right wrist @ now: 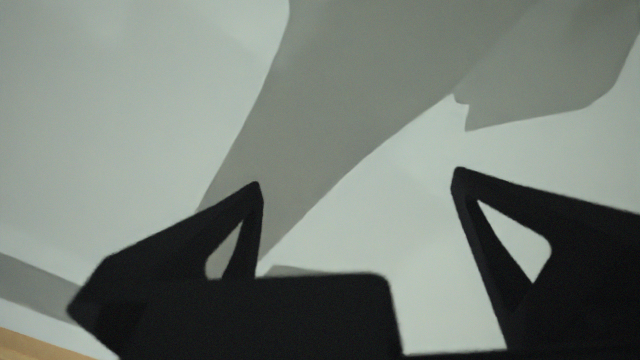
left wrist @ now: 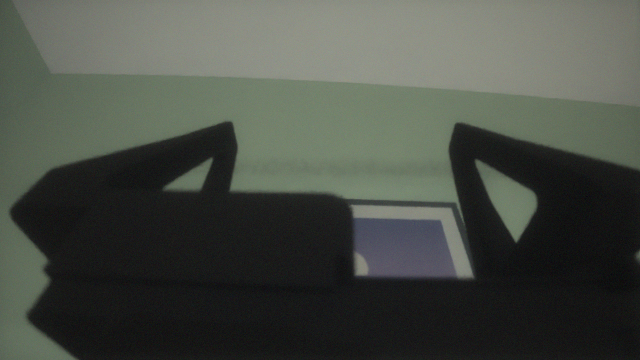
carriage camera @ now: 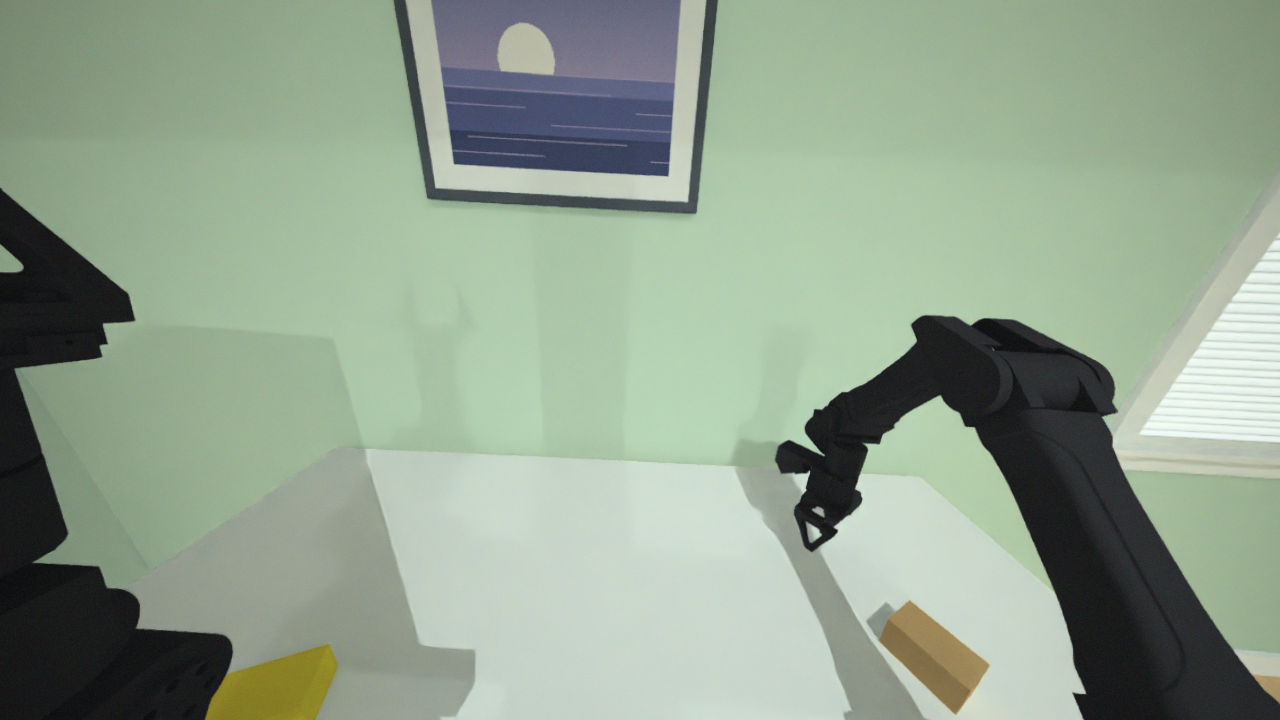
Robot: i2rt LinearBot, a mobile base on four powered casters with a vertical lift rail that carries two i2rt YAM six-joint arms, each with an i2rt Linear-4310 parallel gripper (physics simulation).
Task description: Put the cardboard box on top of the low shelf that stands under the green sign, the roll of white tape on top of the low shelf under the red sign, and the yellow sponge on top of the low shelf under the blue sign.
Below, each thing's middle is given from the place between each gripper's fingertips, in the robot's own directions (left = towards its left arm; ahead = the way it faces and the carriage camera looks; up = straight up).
Labels:
I see the framed sea picture (carriage camera: 608,112) 250 mm ahead of my right hand, 540 mm to the left of it and 800 mm above it.
Now: left hand 62 cm short of the framed sea picture, 12 cm to the left of it and 24 cm below it.

